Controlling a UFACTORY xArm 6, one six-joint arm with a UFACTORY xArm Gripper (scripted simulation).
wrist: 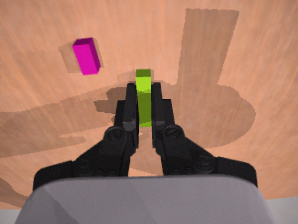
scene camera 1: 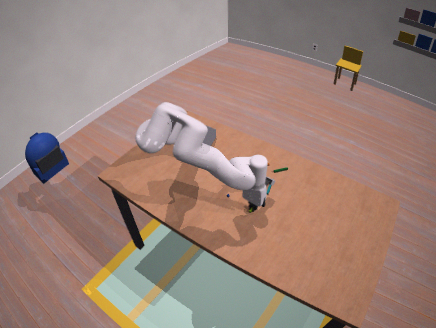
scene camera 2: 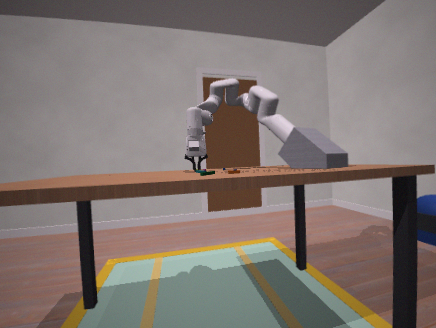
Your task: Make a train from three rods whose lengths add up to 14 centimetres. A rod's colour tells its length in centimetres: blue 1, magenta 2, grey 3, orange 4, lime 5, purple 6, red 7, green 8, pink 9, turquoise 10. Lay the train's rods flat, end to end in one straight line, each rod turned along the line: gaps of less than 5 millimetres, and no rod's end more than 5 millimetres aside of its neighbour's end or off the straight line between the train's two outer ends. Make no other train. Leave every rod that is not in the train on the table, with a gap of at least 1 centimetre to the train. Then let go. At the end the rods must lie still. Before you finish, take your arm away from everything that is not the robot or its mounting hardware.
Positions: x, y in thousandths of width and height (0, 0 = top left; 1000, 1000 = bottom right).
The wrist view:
gripper: 485, 435
lime rod: 482, 342
magenta rod: 284, 221
